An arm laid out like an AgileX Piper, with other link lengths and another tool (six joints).
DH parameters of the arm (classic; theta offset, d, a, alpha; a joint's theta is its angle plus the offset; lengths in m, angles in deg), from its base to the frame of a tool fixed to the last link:
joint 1: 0 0.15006 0 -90
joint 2: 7.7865 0 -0.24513 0
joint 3: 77.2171 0 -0.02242 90
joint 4: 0 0.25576 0 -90
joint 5: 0 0 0 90
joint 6: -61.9 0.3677 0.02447 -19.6
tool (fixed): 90 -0.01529 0 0
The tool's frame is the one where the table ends.
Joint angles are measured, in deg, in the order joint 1, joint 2, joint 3, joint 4, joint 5, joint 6. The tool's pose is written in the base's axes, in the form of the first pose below.
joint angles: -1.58 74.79 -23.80 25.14 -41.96 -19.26
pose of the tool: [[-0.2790, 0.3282, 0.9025], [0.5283, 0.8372, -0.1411], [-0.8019, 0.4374, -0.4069]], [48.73, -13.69, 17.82]
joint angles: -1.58 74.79 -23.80 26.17 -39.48 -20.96
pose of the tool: [[-0.3189, 0.3451, 0.8828], [0.5263, 0.8390, -0.1378], [-0.7882, 0.4207, -0.4492]], [48.53, -13.56, 16.30]
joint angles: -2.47 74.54 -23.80 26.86 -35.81 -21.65
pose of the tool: [[-0.3608, 0.3700, 0.8561], [0.5421, 0.8301, -0.1303], [-0.7589, 0.4171, -0.5001]], [48.06, -13.73, 14.33]
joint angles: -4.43 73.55 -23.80 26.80 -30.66 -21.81
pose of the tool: [[-0.4043, 0.3993, 0.8228], [0.5653, 0.8163, -0.1184], [-0.7190, 0.4173, -0.5558]], [47.26, -14.13, 12.27]
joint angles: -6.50 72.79 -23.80 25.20 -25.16 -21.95
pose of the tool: [[-0.4631, 0.4173, 0.7819], [0.5691, 0.8163, -0.0986], [-0.6795, 0.3993, -0.6155]], [46.42, -14.09, 10.06]
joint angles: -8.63 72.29 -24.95 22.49 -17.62 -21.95
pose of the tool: [[-0.5414, 0.4244, 0.7258], [0.5612, 0.8252, -0.0639], [-0.6261, 0.3727, -0.6850]], [45.68, -13.49, 7.71]
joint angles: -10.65 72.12 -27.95 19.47 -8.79 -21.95
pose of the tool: [[-0.6166, 0.4219, 0.6646], [0.5441, 0.8386, -0.0275], [-0.5689, 0.3446, -0.7467]], [45.23, -12.81, 6.17]
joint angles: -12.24 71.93 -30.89 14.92 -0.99 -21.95
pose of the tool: [[-0.6888, 0.4031, 0.6026], [0.4975, 0.8674, -0.0116], [-0.5274, 0.2918, -0.7980]], [44.68, -12.38, 5.26]
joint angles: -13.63 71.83 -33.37 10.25 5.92 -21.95
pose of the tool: [[-0.7512, 0.3860, 0.5354], [0.4486, 0.8936, -0.0149], [-0.4842, 0.2290, -0.8445]], [43.69, -12.49, 4.34]
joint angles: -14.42 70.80 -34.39 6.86 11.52 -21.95
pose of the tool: [[-0.7963, 0.3729, 0.4762], [0.4131, 0.9104, -0.0221], [-0.4418, 0.1791, -0.8791]], [42.25, -12.57, 3.52]
